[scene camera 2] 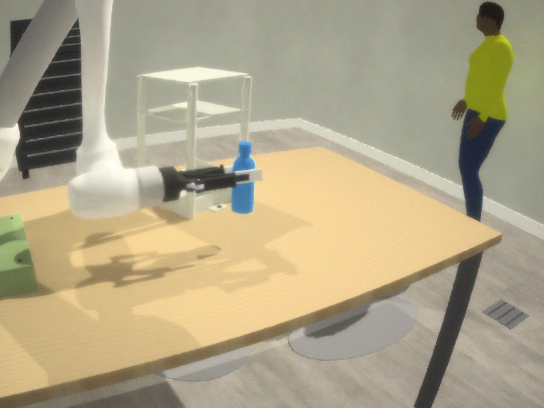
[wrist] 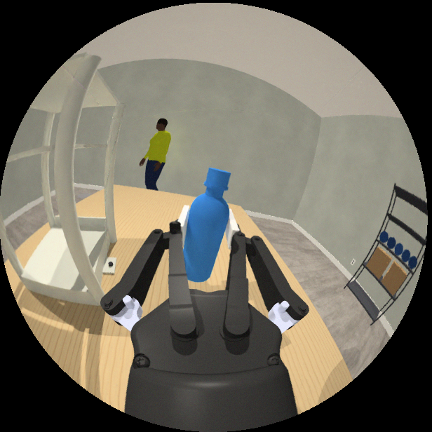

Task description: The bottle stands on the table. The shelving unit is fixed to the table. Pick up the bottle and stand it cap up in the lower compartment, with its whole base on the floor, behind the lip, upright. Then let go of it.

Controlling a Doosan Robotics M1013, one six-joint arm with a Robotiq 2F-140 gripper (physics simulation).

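Places are measured from the arm's base along level axes (x ahead, y left, z up), in metres.
Pixels of known places: gripper, fingertip midpoint: (scene camera 2: 255, 172).
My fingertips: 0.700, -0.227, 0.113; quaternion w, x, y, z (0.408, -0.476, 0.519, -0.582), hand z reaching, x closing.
Note:
For each thing: its middle in the pictures, then the offset to it from my fingertips, as dx, dy, dz. "pt": a spot on its surface instead. Level surfaces: height alone.
- blue bottle, body centre: (scene camera 2: 243, 177) -0.029, +0.007, -0.009
- table, its level: dz -0.172
- white shelving unit, body centre: (scene camera 2: 191, 136) +0.019, +0.316, +0.011
- small white plate with a dark knob, surface spot: (scene camera 2: 218, 207) pt +0.032, +0.191, -0.166
- middle shelf, surface spot: (scene camera 2: 200, 108) pt +0.049, +0.319, +0.089
The blue bottle (scene camera 2: 243, 197) (wrist: 204, 240) is upright, cap up, and held above the table (scene camera 2: 375, 225) (wrist: 305, 350). In the wrist view it looks slightly tilted. My gripper (scene camera 2: 243, 176) (wrist: 206, 214) is shut on the bottle around its middle, with one pale fingertip pad on each side. The white shelving unit (scene camera 2: 191, 130) (wrist: 66, 165) stands on the table, left of the bottle in the wrist view. The bottle is outside it. The lower compartment's floor (wrist: 70, 245) and lip show in the wrist view; in the scene view my gripper partly hides that compartment.
A small white plate with a dark knob (scene camera 2: 218, 207) (wrist: 109, 265) lies beside the unit's base. The unit's corner posts and middle shelf (scene camera 2: 200, 108) bound its openings. A green block (scene camera 2: 20, 275) sits at the table's left. A person (scene camera 2: 487, 80) (wrist: 159, 145) stands beyond the table.

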